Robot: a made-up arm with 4 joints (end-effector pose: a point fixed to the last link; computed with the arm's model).
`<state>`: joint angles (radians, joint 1 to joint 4).
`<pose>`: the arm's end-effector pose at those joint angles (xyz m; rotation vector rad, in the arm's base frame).
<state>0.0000 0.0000 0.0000 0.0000</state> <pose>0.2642 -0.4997 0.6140 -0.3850 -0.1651 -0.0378</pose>
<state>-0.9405 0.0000 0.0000 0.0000</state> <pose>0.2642 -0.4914 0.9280 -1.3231 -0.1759 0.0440</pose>
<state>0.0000 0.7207 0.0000 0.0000</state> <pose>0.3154 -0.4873 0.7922 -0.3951 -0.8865 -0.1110</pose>
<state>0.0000 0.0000 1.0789 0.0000</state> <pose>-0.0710 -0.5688 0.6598 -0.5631 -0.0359 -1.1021</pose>
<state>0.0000 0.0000 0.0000 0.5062</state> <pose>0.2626 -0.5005 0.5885 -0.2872 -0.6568 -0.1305</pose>
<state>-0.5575 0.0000 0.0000 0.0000</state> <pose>0.2642 -0.5310 0.8021 -0.9411 -0.1745 0.0093</pose>
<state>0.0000 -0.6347 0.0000 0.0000</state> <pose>0.1300 -0.5000 0.5190 -0.3485 0.4689 0.0280</pose>
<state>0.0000 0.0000 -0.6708 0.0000</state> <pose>0.3664 -0.3055 0.5852 -0.2376 -0.2280 0.6184</pose>
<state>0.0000 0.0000 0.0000 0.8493</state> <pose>0.2686 -0.4998 0.5722 -0.2107 -0.9881 -0.1928</pose>
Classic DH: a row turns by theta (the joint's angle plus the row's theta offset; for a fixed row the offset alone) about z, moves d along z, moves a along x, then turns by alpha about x. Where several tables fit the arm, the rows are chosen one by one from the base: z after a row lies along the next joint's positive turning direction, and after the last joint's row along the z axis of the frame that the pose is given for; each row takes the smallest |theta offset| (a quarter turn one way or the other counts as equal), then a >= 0, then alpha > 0; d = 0 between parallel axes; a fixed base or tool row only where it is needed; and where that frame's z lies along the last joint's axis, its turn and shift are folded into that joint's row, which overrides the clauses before.
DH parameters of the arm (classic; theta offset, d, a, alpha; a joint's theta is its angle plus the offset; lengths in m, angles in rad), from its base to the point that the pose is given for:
base (fixed): -1.5708 0.7628 0.1866 -1.5708
joint 1: 1.4848 0.0699 0.0178 1.629
joint 2: 1.453 0.0547 -0.015 1.5647
joint 3: -0.2266 0.13 0.2351 -1.5261
joint 4: 0.228 0.2889 -0.0465 -1.9587
tool (fixed): -0.1822 0.0224 0 0

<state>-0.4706 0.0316 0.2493 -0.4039</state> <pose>0.2110 -0.5600 0.8250 -0.9140 0.1797 -0.2728</pose>
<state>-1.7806 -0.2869 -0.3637 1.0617</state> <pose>0.2714 -0.4241 1.0302 -1.5580 -0.6052 0.7765</pose>
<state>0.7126 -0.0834 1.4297 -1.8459</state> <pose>-0.1537 -0.4553 0.4772 0.9533 1.9827 -0.2831</pose>
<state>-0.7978 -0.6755 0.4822 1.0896</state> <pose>-0.0023 -0.5961 0.9093 -1.3977 -0.7448 -0.2335</pose>
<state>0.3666 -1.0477 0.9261 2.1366</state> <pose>-0.1273 -0.5659 0.5579 -0.7654 -1.1876 -0.4752</pose>
